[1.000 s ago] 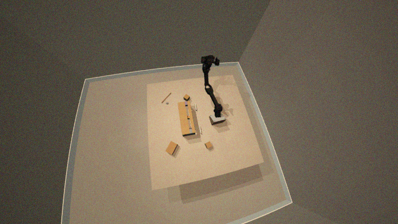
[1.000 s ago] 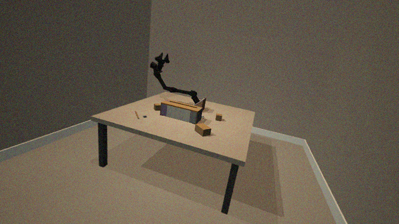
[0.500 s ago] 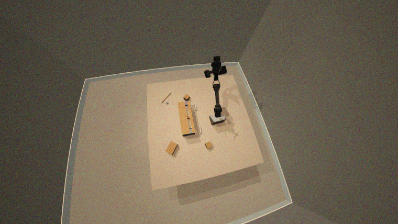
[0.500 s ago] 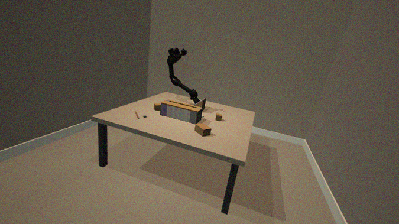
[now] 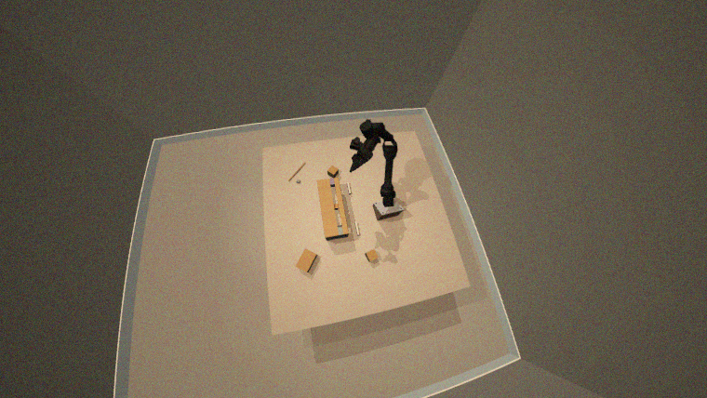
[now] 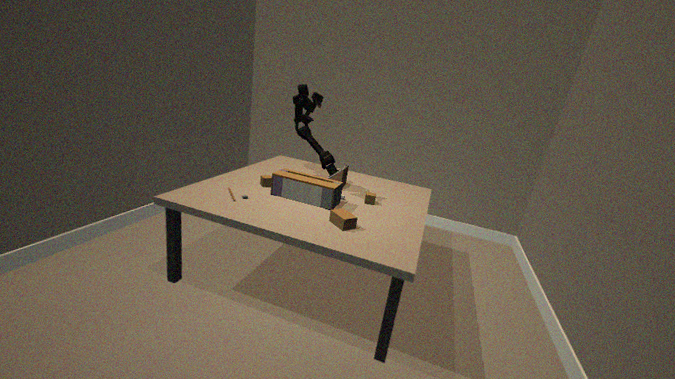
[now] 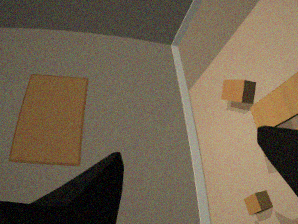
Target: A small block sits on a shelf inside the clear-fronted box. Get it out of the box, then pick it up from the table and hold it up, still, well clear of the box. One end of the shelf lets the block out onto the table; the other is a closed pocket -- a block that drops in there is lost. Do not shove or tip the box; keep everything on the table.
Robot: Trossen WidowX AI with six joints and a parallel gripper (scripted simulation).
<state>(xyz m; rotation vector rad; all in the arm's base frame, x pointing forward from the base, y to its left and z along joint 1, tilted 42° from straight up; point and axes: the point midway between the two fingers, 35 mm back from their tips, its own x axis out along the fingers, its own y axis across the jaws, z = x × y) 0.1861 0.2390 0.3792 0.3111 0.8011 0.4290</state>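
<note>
Now: gripper tip 390 mm above the orange block, 80 mm short of it and 50 mm to the right of it. Also, from my gripper tip: long wooden box (420 mm below, 70 mm ahead, 50 mm to the left); thin wooden stick (470 mm below, 360 mm ahead, 270 mm to the right); flat tan block (450 mm below, 370 mm to the left, 280 mm ahead).
</note>
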